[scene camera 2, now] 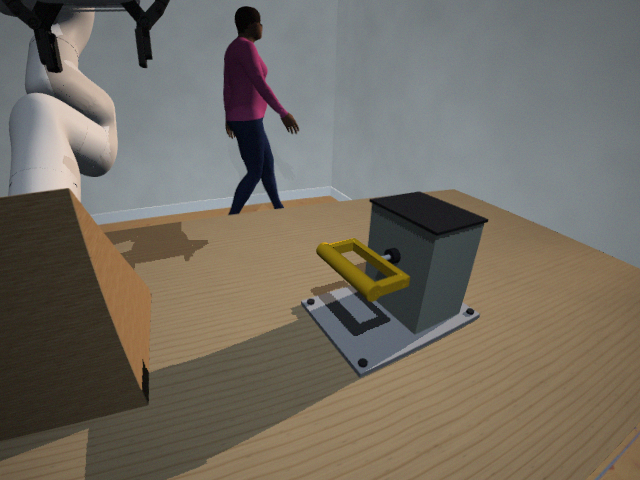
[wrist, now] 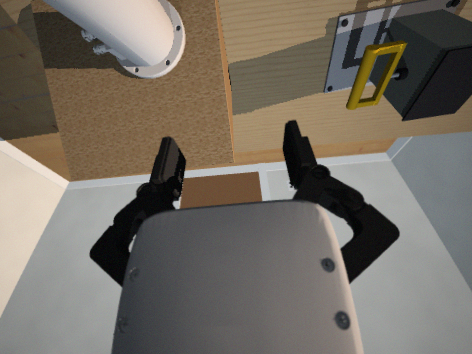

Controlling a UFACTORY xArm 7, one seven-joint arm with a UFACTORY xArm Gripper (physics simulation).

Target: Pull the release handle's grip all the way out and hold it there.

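Observation:
The release handle's yellow grip (scene camera 2: 347, 270) (wrist: 362, 76), a rectangular loop with a thick round front bar, stands out level from the grey box (scene camera 2: 448, 279) (wrist: 429, 60). A short bright rod (scene camera 2: 386, 257) and a black collar (scene camera 2: 393, 255) (wrist: 401, 73) join it to the box. My gripper (scene camera 2: 98, 57) (wrist: 230, 141) is open and empty. It hangs high at the upper left in the scene view, well apart from the grip. In the wrist view the grip lies to the upper right of the fingers.
The box stands on a light metal plate (scene camera 2: 385, 345) (wrist: 336, 75) bolted to the wooden table (scene camera 2: 248, 413) (wrist: 280, 90). A wooden block (scene camera 2: 62, 320) (wrist: 150, 115) carries the white arm base (wrist: 145, 35). A person in a pink top (scene camera 2: 245, 82) stands beyond the table.

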